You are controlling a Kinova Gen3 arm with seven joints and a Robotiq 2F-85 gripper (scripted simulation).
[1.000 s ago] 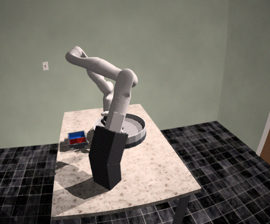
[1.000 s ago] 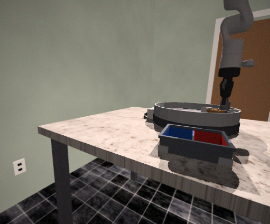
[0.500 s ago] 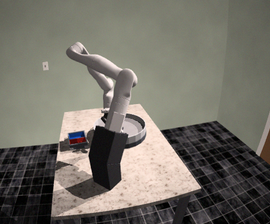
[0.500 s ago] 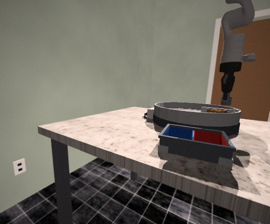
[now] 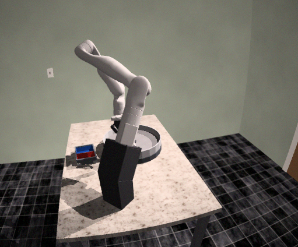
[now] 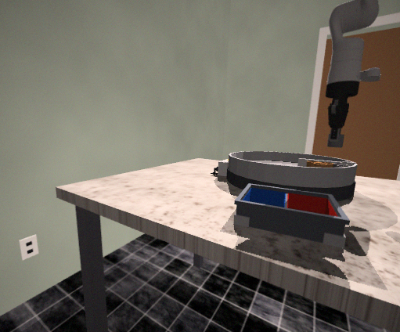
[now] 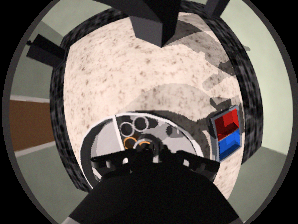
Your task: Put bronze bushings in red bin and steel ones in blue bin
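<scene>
My gripper is now 250 mm to the right of the bin tray, 160 mm above it and 110 mm short of it. From my hand the other things lie so: turntable (130 mm below, 130 mm ahead, 100 mm to the right).
</scene>
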